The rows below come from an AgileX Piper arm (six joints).
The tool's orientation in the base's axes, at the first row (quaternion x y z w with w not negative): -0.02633, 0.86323, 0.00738, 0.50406
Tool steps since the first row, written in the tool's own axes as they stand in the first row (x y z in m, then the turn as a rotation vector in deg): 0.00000, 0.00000, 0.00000, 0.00, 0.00, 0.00; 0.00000, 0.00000, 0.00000, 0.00, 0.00, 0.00; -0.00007, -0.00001, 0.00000, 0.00, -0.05, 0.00; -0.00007, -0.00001, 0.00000, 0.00, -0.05, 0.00; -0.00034, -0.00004, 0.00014, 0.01, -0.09, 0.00; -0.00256, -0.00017, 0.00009, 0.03, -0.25, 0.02; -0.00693, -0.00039, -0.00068, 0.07, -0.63, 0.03; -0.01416, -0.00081, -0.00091, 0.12, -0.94, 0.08; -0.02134, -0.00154, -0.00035, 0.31, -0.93, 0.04; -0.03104, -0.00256, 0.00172, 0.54, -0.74, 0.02; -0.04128, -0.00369, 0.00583, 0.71, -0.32, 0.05; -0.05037, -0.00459, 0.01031, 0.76, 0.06, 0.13
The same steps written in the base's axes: 0.00000, 0.00000, 0.00000, 0.00, 0.00, 0.00; 0.00000, 0.00000, 0.00000, 0.00, 0.00, 0.00; 0.00003, -0.00001, 0.00006, 0.00, -0.05, 0.00; 0.00003, -0.00001, 0.00006, 0.00, -0.05, 0.00; 0.00029, -0.00002, 0.00023, 0.00, -0.09, -0.01; 0.00134, -0.00007, 0.00219, 0.02, -0.25, -0.03; 0.00283, -0.00015, 0.00637, 0.03, -0.63, -0.07; 0.00620, -0.00031, 0.01279, 0.06, -0.94, -0.13; 0.01024, -0.00074, 0.01877, -0.07, -0.94, -0.28; 0.01686, -0.00131, 0.02621, -0.21, -0.76, -0.47; 0.02551, -0.00189, 0.03312, -0.29, -0.34, -0.64; 0.03392, -0.00226, 0.03885, -0.26, 0.04, -0.73
